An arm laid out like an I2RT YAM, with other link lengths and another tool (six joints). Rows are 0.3 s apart.
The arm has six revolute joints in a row. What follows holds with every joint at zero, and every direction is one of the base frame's. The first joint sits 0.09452 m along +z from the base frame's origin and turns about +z. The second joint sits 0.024 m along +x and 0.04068 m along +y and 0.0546 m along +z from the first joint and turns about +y. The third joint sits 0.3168 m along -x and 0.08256 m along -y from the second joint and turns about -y. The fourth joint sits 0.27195 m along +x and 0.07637 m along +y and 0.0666 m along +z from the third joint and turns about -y. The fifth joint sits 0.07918 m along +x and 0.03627 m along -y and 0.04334 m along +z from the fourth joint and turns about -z. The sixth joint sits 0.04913 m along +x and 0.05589 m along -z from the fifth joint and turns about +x. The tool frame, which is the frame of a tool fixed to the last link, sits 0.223 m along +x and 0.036 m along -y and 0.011 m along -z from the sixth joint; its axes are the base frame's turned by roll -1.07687, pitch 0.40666 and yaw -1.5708 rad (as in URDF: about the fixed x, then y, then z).
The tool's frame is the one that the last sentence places.
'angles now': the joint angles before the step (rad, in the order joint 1, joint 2, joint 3, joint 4, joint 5, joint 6). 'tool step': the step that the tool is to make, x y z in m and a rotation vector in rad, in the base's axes. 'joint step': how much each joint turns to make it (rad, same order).
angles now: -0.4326, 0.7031, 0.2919, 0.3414, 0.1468, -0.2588
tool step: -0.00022, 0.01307, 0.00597, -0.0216, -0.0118, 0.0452
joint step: 0.0004, -0.0579, -0.0135, -0.0225, -0.0439, -0.0174
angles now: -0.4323, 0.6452, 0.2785, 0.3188, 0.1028, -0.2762
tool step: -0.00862, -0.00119, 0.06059, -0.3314, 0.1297, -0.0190
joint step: -0.0008, -0.0493, 0.0881, -0.0746, 0.0243, -0.3573
